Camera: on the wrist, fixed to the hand. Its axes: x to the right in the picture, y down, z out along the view.
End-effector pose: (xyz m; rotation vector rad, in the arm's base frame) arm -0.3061 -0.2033 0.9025 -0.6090 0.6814 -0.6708
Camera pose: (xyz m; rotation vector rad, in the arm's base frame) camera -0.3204 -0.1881 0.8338 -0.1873 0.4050 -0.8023
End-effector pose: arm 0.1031 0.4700 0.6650 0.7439 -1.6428 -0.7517
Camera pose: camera 0.1460 0.4923 0.7180 1.0967 -1.9244 -0.3970
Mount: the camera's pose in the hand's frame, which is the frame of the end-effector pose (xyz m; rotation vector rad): 0.0054 0.0521 -0.0491 0.4956 -0.0838 -0.0295
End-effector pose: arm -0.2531 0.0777 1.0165 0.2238 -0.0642 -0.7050
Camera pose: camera -0.2093 0.1216 0.9803 0.6706 -0.3177 -0.7197
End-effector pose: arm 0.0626 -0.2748 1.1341 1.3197 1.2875 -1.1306
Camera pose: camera 0.1150 -0.2257 1.1364 1.5892 1.0006 -1.5757
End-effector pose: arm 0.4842 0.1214 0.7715 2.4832 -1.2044 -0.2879
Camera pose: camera 0.4668 0.0990 0.8374 -2.7236 1.3121 0.1009
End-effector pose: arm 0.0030 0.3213 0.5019 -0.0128 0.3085 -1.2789
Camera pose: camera 0.0418 0.3394 0.4443 0.3510 -0.0864 -1.3517
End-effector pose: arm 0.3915 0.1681 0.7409 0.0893 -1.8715 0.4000
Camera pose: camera 0.4208 0.2333 0.7477 0.4722 -1.8131 0.8434
